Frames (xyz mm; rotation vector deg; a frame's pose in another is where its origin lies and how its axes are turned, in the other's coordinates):
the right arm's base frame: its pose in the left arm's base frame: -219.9 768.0 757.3 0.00 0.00 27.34
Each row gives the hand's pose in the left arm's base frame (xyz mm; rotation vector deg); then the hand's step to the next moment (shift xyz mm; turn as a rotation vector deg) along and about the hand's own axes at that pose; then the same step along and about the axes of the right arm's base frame.
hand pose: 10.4 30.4 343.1 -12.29 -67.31 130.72
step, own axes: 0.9 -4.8 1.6 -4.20 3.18 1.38
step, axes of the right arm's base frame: 1.2 1.1 4.9 -0.68 -4.96 -2.14
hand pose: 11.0 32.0 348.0 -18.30 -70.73 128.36
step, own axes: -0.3 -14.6 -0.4 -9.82 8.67 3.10
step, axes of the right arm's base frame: 7.9 3.0 11.9 -2.13 -11.81 -6.09
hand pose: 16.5 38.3 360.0 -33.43 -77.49 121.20
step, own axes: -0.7 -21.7 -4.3 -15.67 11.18 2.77
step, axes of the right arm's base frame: 11.6 5.0 18.2 -0.59 -17.64 -8.16
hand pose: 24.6 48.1 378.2 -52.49 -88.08 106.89
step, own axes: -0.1 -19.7 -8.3 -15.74 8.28 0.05
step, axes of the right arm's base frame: 9.8 4.9 18.4 2.32 -16.71 -5.61
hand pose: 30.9 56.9 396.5 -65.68 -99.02 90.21
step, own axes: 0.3 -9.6 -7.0 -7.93 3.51 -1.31
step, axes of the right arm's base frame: 5.0 2.2 10.5 2.35 -8.22 -1.95
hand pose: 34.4 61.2 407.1 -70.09 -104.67 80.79
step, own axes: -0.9 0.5 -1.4 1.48 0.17 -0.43
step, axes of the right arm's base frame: 1.5 -0.9 0.1 0.46 1.47 -0.20
